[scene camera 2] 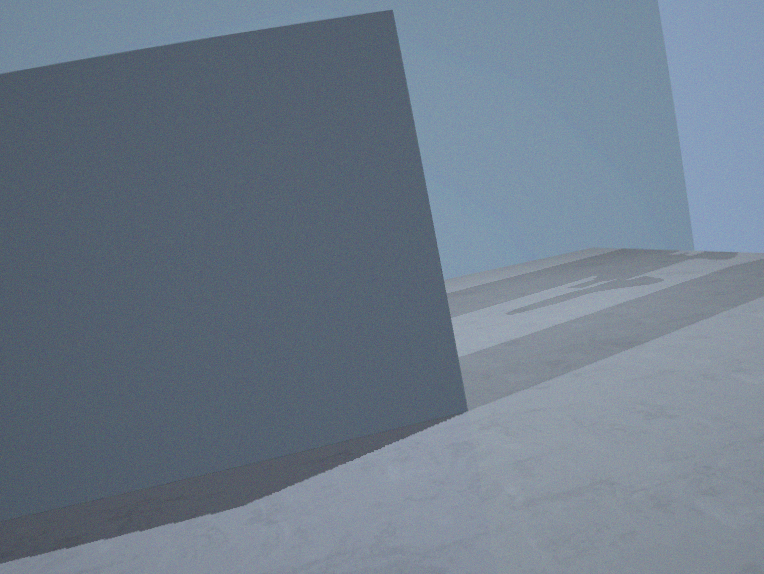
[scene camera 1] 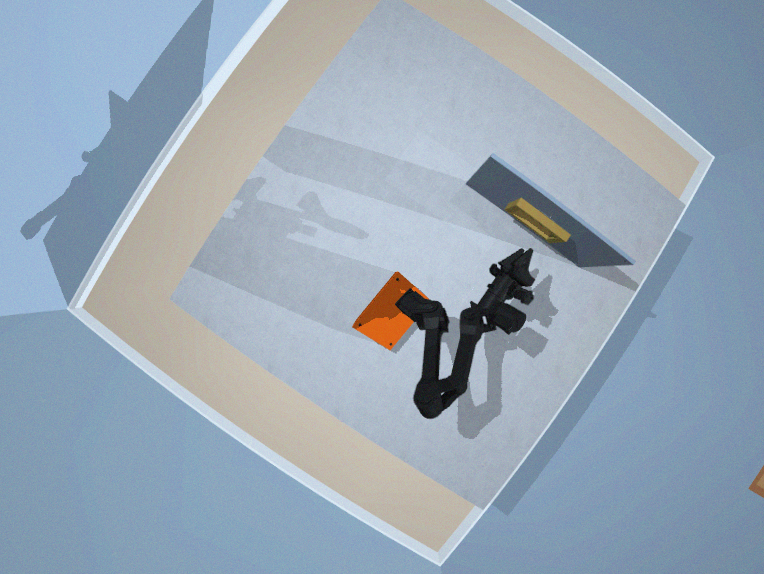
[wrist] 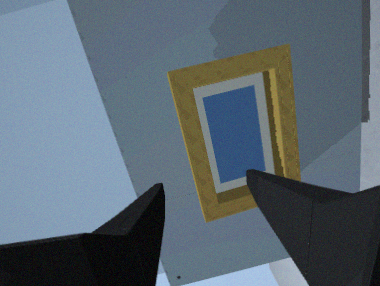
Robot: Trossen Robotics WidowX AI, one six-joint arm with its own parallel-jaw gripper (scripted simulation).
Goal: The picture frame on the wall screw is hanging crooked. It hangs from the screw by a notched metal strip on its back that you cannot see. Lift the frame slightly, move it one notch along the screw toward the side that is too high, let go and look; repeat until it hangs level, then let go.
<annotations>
my gripper: scene camera 1; wrist; not seen in scene camera 2 (hidden by a grey wall panel)
picture frame: scene camera 1; wrist; not seen in scene camera 2 (hidden by a grey wall panel)
same spot on picture frame: (scene camera 1: 536,220) = (wrist: 197,167)
same spot on my gripper: (wrist: 323,229) = (scene camera 1: 512,265)
</annotations>
